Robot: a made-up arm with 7 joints. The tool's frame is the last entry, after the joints. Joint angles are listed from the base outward. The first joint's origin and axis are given. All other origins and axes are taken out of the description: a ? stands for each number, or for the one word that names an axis. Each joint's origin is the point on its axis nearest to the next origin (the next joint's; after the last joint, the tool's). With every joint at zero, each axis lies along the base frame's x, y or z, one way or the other. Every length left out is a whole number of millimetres.
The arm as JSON. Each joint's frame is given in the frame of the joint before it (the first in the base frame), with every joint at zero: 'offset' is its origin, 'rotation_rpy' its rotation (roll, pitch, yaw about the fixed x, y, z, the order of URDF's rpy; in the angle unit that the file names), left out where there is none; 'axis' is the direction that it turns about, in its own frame. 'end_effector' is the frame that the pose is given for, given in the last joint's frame.
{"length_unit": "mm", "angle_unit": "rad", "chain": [
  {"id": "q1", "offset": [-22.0, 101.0, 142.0], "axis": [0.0, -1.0, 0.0]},
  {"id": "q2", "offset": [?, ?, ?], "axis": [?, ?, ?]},
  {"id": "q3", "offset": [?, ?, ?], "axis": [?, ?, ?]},
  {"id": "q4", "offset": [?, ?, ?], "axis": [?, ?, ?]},
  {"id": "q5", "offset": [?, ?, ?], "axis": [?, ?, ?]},
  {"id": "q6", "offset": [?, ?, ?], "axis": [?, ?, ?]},
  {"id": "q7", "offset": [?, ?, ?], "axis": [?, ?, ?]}
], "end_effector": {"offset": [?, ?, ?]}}
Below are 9 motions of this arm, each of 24 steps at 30 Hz.
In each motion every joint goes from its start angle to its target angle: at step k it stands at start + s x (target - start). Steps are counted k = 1, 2, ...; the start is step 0. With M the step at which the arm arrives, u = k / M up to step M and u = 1 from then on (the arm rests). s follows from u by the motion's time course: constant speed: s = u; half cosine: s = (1 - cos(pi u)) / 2; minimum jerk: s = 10 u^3 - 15 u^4 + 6 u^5.
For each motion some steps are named. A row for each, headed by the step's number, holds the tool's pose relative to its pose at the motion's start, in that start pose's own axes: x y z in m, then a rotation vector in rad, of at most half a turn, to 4 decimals.
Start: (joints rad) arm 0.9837 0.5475 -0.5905 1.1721 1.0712 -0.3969 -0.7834
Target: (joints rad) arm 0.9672 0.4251 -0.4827 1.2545 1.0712 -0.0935 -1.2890
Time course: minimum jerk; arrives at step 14
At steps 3, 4, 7, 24:
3: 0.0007 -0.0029 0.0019 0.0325 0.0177 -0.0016
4: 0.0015 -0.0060 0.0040 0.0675 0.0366 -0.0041
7: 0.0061 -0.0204 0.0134 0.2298 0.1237 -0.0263
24: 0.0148 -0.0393 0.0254 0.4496 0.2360 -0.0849

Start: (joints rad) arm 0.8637 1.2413 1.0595 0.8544 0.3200 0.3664 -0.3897
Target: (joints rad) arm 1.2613 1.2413 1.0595 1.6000 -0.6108 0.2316 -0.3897
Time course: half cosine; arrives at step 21
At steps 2, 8, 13, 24:
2: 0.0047 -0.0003 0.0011 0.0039 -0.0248 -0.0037
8: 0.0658 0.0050 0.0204 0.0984 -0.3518 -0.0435
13: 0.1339 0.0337 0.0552 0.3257 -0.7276 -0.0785
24: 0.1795 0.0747 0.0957 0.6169 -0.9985 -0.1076

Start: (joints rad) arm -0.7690 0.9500 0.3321 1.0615 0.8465 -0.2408 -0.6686
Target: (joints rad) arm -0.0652 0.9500 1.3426 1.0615 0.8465 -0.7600 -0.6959
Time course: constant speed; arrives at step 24
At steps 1, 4, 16, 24:
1: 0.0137 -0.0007 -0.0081 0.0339 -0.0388 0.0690
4: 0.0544 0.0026 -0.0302 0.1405 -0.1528 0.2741
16: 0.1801 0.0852 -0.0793 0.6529 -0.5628 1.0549
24: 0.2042 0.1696 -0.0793 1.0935 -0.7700 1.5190

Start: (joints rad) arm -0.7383 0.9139 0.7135 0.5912 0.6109 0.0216 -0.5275
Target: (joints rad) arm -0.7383 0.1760 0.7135 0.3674 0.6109 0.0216 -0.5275
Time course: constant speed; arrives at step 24
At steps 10, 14, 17, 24:
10: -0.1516 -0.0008 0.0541 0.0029 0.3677 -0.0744
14: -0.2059 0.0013 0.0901 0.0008 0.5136 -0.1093
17: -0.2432 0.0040 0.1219 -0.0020 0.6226 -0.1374
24: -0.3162 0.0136 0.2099 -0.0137 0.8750 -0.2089

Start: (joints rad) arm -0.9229 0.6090 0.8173 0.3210 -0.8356 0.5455 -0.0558
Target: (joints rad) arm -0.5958 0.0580 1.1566 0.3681 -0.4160 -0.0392 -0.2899
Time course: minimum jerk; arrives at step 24
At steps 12, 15, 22, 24:
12: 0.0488 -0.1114 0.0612 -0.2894 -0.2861 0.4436
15: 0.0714 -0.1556 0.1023 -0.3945 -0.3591 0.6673
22: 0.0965 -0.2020 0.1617 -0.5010 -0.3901 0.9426
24: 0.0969 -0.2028 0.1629 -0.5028 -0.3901 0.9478

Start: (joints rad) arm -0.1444 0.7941 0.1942 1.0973 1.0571 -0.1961 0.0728
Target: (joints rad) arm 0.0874 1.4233 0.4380 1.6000 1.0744 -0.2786 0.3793
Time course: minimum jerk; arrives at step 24
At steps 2, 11, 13, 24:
2: 0.0020 -0.0003 -0.0008 -0.0037 -0.0051 -0.0016
11: 0.1673 -0.0428 -0.0312 -0.3214 -0.4025 -0.1746
13: 0.2263 -0.0662 -0.0261 -0.4438 -0.5395 -0.2610
24: 0.3616 -0.1448 0.0285 -0.7786 -0.8698 -0.5588

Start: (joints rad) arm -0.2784 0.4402 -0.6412 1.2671 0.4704 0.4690 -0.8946
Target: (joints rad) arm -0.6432 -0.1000 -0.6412 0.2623 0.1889 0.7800 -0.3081
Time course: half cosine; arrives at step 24
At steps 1, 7, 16, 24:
1: -0.0013 -0.0008 -0.0001 -0.0026 0.0045 -0.0036
7: -0.0620 -0.0342 0.0016 -0.1259 0.2112 -0.1604
16: -0.2412 -0.1017 0.0915 -0.5509 0.8564 -0.5898
24: -0.3074 -0.1095 0.1674 -0.7526 1.1646 -0.7746

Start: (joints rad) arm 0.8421 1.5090 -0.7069 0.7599 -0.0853 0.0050 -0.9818
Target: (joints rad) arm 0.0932 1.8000 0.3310 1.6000 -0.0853 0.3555 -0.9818
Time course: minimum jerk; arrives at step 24
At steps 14, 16, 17, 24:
14: 0.1242 0.0806 -0.0634 0.2979 -0.1543 0.1901
16: 0.1584 0.1053 -0.0677 0.3633 -0.2123 0.2447
17: 0.1733 0.1163 -0.0678 0.3904 -0.2388 0.2699
24: 0.2130 0.1465 -0.0626 0.4601 -0.3135 0.3429

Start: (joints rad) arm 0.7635 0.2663 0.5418 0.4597 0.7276 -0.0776 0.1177
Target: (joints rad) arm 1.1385 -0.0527 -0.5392 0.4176 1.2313 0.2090 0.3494
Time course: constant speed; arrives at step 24
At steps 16, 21, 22, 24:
16: -0.0941 -0.1966 0.0234 -0.6154 0.5078 -0.0838
21: -0.1181 -0.2514 0.0489 -0.7921 0.6594 -0.1447
22: -0.1225 -0.2616 0.0548 -0.8259 0.6891 -0.1592
24: -0.1311 -0.2813 0.0672 -0.8917 0.7479 -0.1908

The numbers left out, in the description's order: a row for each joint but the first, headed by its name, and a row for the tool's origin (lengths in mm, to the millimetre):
q2: xyz 38.0 0.0 -18.0, axis 1.0 0.0 0.0
q3: xyz 0.0 20.0 -219.0, axis 0.0 0.0 1.0
q4: xyz 17.0 25.0 0.0, axis 0.0 -1.0 0.0
q5: xyz -27.0 0.0 -282.0, axis 0.0 0.0 1.0
q6: xyz -3.0 -31.0 0.0, axis 0.0 1.0 0.0
q7: xyz -11.0 0.0 6.0, axis -1.0 0.0 0.0
tool: xyz 0.0 17.0 6.0

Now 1 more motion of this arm.
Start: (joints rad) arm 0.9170 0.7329 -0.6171 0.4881 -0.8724 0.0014 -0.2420
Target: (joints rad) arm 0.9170 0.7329 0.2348 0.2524 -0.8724 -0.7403 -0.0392
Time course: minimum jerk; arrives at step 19
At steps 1, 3, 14, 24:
1: -0.0002 0.0000 0.0000 -0.0002 -0.0001 0.0011
3: -0.0039 -0.0002 0.0004 -0.0037 -0.0031 0.0245
14: -0.0781 -0.0434 0.0310 0.0798 -0.1816 0.6846
24: -0.0813 -0.0531 0.0362 0.1222 -0.2172 0.7657

